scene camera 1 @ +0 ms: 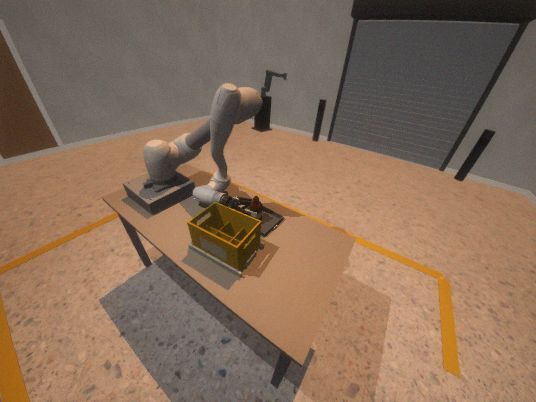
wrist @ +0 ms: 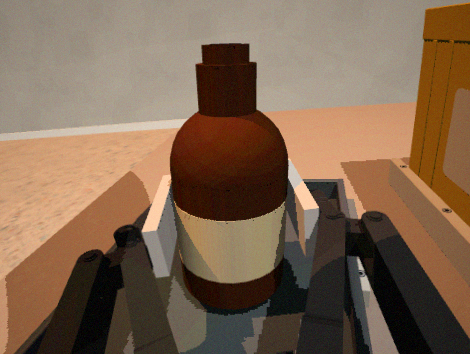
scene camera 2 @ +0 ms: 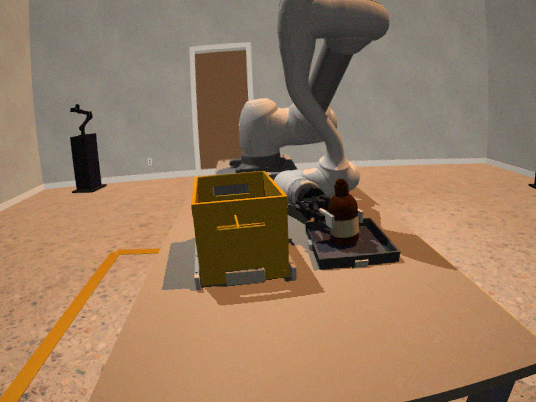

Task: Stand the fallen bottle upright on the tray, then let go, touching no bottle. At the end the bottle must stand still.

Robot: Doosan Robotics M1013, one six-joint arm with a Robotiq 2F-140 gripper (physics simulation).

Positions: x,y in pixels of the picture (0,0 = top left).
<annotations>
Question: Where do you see a brown bottle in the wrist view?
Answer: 229,162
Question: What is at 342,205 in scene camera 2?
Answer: A brown bottle.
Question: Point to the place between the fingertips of the gripper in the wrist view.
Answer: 229,185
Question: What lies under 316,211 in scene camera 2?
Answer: The gripper.
</annotations>
